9 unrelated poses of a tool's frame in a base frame.
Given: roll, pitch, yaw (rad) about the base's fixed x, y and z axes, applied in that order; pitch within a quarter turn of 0, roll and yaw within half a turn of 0; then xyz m.
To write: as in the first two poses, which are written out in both.
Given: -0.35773 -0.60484 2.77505 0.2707 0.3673 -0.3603
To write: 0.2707 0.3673 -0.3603 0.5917 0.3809 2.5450
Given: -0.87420 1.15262 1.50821 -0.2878 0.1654 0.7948
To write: -0.2878 0.1654 0.7948 -1.1804 -0.8167 1.5337
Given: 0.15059 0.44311 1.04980 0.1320 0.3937 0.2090
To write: 0.1320 0.3937 0.2090 -0.3170 0.3481 1.0720
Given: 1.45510 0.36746 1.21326 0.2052 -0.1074 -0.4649
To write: 0.2052 -0.1074 -0.4649 1.2351 1.2376 -0.0512
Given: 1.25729 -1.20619 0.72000 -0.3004 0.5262 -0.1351
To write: -0.3004 0.5262 -0.1351 1.4499 0.4231 1.2724
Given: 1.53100 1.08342 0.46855 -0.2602 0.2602 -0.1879
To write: -0.2602 0.2602 -0.1879 1.5495 0.5036 -1.0735
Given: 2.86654 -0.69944 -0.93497 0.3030 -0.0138 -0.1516
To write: 0.3030 -0.0138 -0.1516 2.4110 0.1500 1.0933
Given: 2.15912 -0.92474 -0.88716 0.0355 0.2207 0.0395
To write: 0.0355 0.2207 0.0395 1.9379 -0.3737 1.1500
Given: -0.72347 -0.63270 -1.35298 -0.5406 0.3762 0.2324
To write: -0.5406 0.3762 0.2324 -0.7611 0.5830 -1.3605
